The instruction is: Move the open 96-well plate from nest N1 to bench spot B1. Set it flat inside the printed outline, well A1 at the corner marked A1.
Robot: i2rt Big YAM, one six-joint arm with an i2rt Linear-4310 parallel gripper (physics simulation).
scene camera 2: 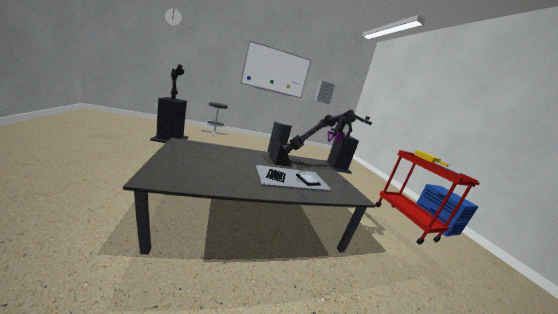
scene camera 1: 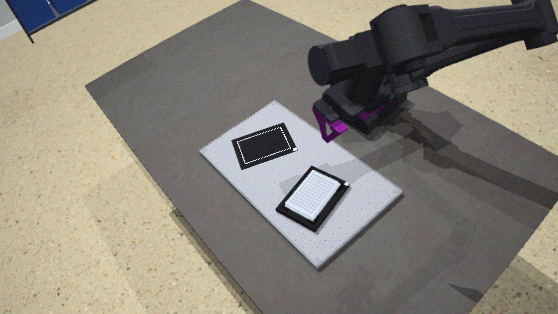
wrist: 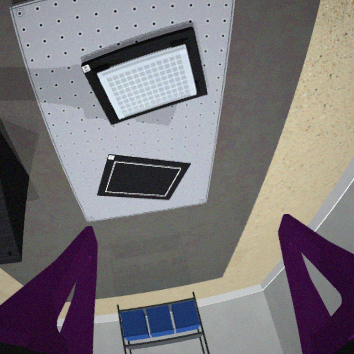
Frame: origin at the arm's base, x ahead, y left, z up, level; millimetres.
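Seen in the pictures: gripper, fingertip midpoint: (scene camera 2: 332, 142) (scene camera 1: 343, 128) (wrist: 189, 230); arm's base, link origin: (scene camera 2: 283, 151).
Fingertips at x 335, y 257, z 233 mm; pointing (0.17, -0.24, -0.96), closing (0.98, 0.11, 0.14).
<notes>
Offsets run from my fingertips to a thing's top centre. "pt": to the spot under its first point. Level surfaces: height alone.
The white 96-well plate @(dz -287, dx +26, dy -104 mm) (scene camera 1: 313, 194) (scene camera 2: 309, 177) (wrist: 149, 81) sits in the black nest @(dz -295, dx +26, dy -104 mm) (scene camera 1: 299, 220) (wrist: 200, 75) on the perforated board, with a small white marker at one nest corner. The bench spot @(pt dz -311, dx +24, dy -346 mm) (scene camera 1: 264, 145) (scene camera 2: 276, 175) (wrist: 142, 178) is a flat black rectangle with a white printed outline and a small white corner mark; its lettering is too small to read. My gripper (wrist: 189, 230) has purple fingers and is wide open with nothing between them. In scene camera 1 it hangs above and beside the board's far edge, apart from the plate; one finger is partly hidden by the arm.
The light grey board (scene camera 1: 360, 200) (scene camera 2: 320, 186) (wrist: 45, 95) lies on the dark table @(dz -326 mm) (scene camera 1: 165, 100) (scene camera 2: 200, 170) (wrist: 260, 150). A dark upright block (scene camera 2: 280, 137) stands by the arm's base. A red cart (scene camera 2: 412, 210) stands right of the table. A rack with blue bins (wrist: 161, 345) shows beyond the table.
</notes>
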